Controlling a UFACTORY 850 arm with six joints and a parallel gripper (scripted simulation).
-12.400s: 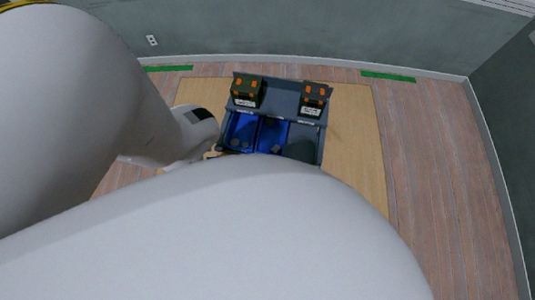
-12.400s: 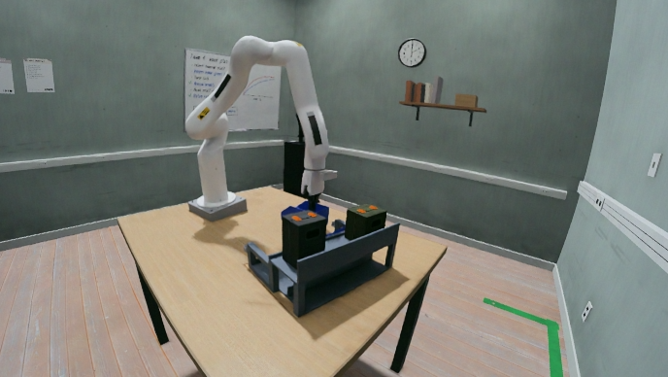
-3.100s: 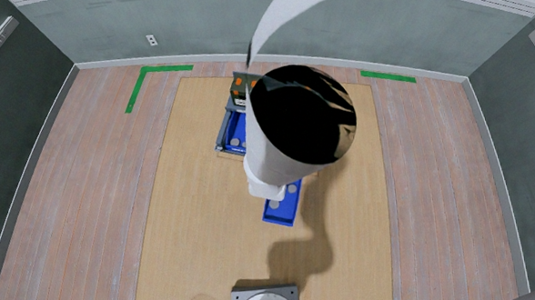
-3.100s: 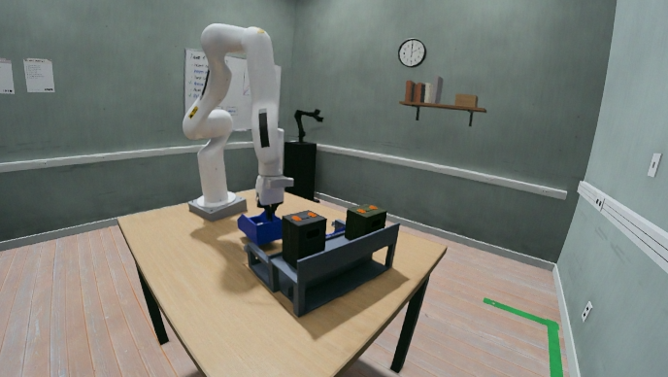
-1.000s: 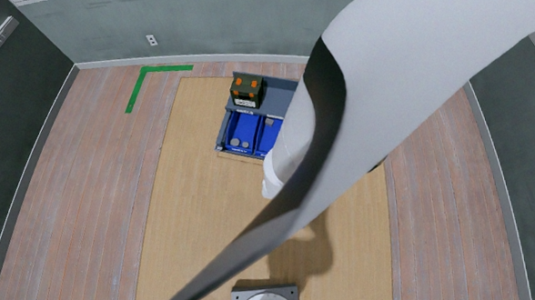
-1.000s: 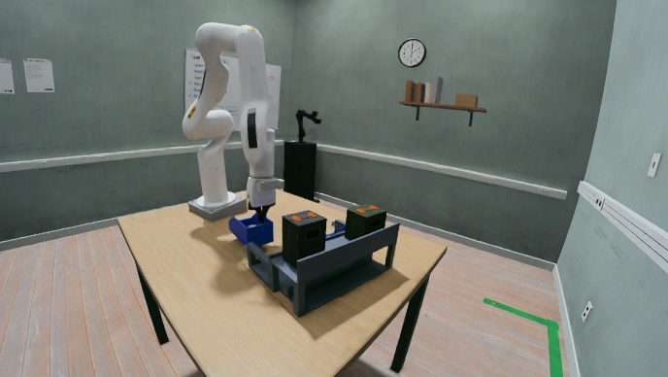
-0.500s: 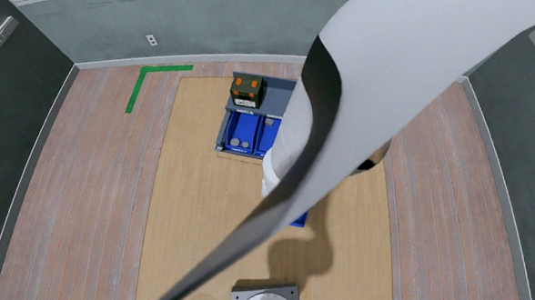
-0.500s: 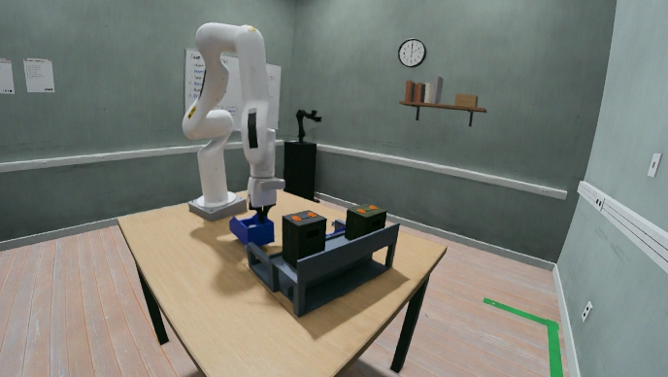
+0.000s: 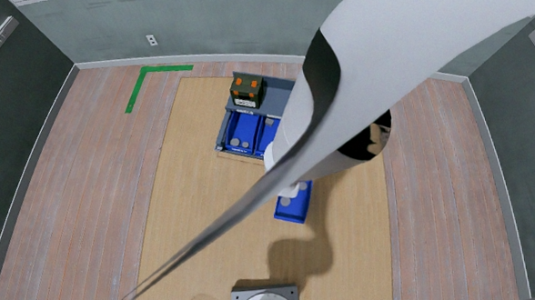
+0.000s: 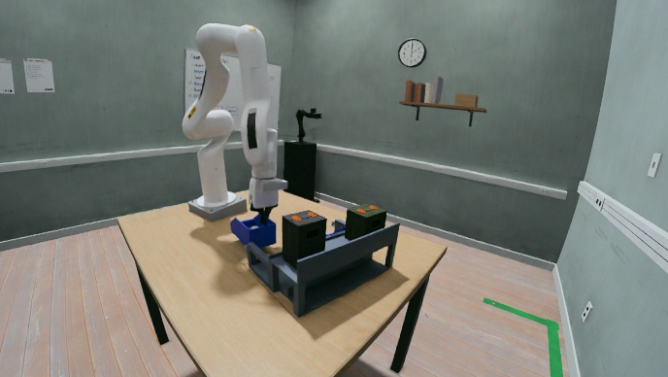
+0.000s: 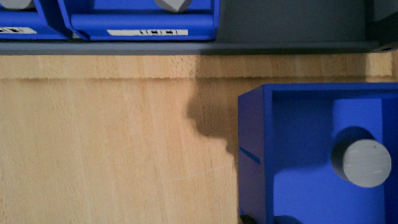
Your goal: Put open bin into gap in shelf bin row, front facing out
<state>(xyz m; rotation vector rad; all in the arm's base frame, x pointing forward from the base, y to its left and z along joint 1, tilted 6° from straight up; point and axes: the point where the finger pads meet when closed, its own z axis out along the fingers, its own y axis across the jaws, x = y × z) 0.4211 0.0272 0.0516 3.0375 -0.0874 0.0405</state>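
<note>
The blue bin is 50 mm to the right of my hand, 20 mm below it and 10 mm behind it. Also, from my hand: shelf 250 mm ahead, 50 mm to the left, 30 mm below; grey cylinder part 80 mm to the right, 50 mm below, 30 mm ahead.
</note>
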